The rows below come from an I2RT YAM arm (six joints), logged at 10 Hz.
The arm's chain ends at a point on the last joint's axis. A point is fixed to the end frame.
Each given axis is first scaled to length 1.
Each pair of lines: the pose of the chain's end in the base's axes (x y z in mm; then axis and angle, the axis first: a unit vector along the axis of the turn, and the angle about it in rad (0 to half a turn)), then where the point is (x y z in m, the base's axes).
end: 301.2, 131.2, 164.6, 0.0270, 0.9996, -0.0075, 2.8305
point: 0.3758 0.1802 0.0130
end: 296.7, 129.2, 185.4, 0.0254, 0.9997, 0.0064, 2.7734
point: 0.3795 0.1825 0.0396
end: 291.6, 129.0, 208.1, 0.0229, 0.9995, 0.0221, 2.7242
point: 0.3810 0.1872 0.0682
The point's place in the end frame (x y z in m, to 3 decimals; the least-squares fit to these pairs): -0.022 0.054 0.166
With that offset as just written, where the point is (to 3 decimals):
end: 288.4, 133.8, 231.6, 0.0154, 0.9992, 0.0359, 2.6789
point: 0.383 0.197 0.097
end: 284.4, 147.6, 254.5, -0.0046, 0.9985, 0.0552, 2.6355
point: 0.382 0.218 0.126
